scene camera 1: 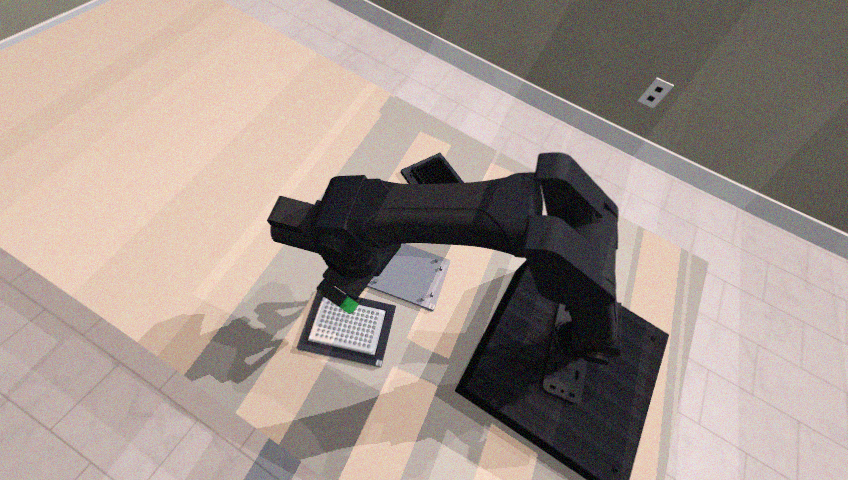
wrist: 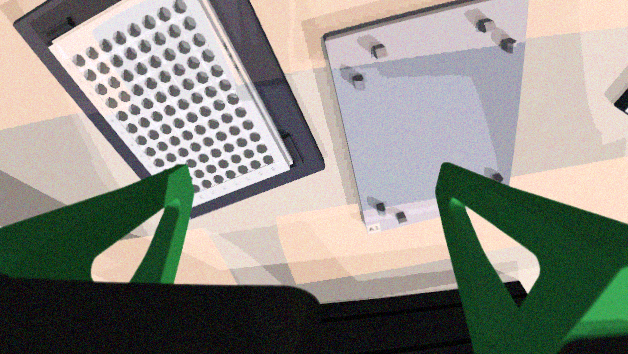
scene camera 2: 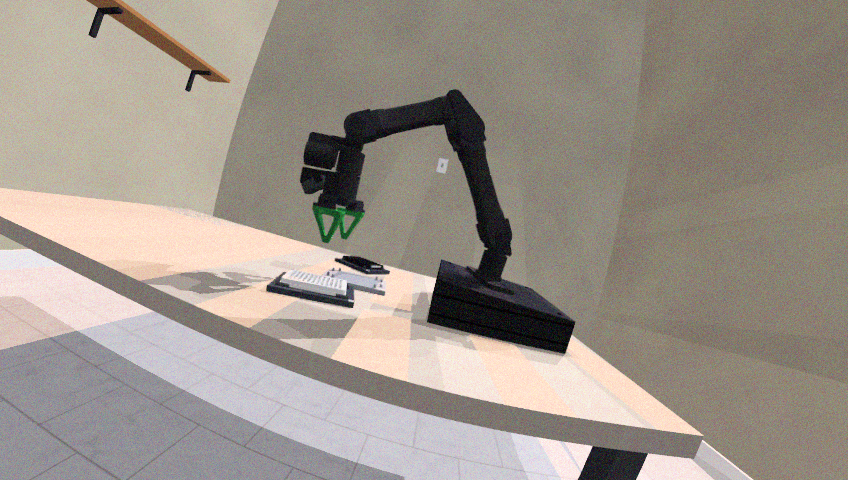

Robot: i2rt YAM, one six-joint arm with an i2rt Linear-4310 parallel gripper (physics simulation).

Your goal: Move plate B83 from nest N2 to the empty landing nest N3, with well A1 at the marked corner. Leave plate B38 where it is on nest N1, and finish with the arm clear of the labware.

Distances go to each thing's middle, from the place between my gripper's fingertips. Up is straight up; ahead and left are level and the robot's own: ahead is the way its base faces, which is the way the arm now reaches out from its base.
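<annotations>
I find the grey nest plate (scene camera 1: 413, 275) 90 mm below my hand, and it is also 60 mm behind my hand and 80 mm to the right of it.
</annotations>
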